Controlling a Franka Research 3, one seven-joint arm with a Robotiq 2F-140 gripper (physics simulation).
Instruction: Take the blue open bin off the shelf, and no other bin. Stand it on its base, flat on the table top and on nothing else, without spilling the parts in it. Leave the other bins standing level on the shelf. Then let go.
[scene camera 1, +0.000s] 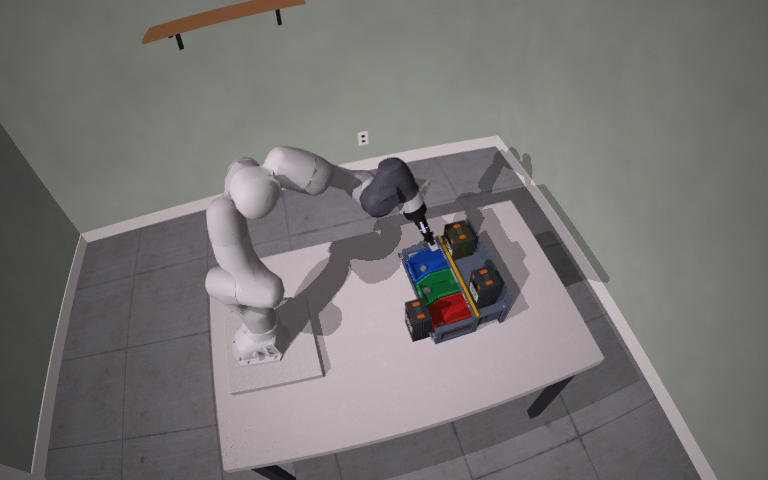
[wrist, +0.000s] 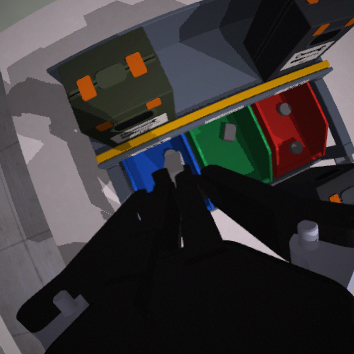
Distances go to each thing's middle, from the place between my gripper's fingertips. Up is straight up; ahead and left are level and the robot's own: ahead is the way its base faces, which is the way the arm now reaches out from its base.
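Blue open bin (scene camera 1: 435, 261) in sight: my gripper 13 cm above it, 1 cm short of it, 2 cm to the right of it. Counted from my hand: red bin (scene camera 1: 453, 308), 13 cm below, 20 cm to the right, 2 cm behind; green bin (scene camera 1: 440, 282), 13 cm below, 9 cm to the right, 1 cm behind. Going by their middles, red bin farthest from my gripper of the things named here.
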